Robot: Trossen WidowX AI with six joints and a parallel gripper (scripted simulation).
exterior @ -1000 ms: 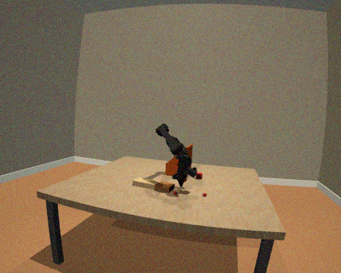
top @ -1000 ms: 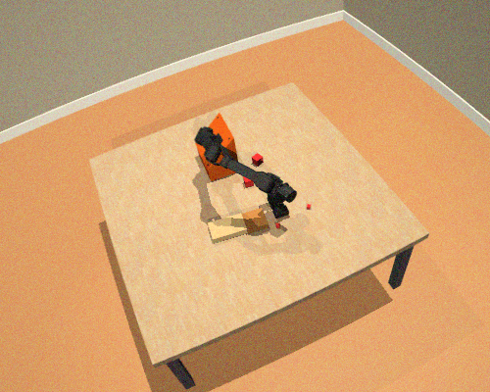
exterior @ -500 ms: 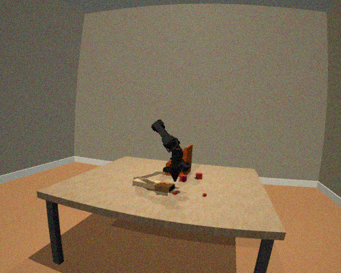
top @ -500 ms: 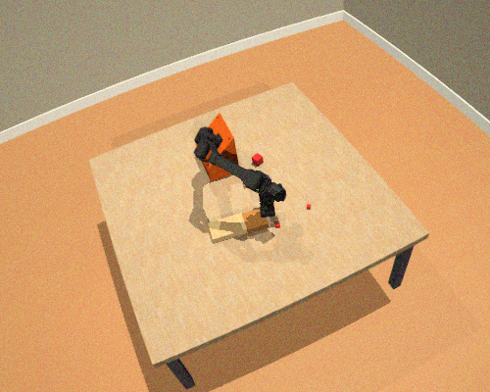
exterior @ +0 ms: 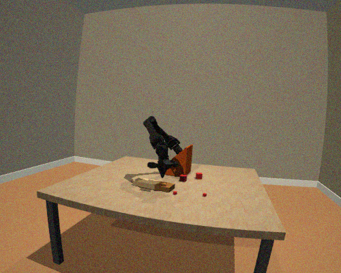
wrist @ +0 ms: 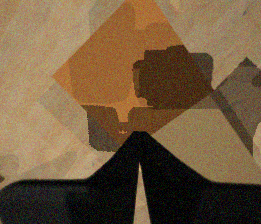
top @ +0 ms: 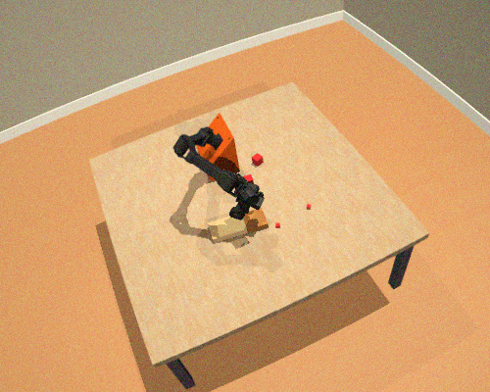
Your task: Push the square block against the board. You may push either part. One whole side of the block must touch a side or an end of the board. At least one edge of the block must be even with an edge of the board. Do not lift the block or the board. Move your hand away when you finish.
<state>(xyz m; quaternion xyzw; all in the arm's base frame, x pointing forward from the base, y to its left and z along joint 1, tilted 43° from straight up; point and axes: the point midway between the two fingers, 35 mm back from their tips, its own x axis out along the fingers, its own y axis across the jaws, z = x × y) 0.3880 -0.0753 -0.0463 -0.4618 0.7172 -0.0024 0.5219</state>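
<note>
The square block lies 20 mm ahead of my gripper tip, 20 mm to the left of it and 50 mm below it. Also, from my gripper tip: board 100 mm to the right, 50 mm below.
</note>
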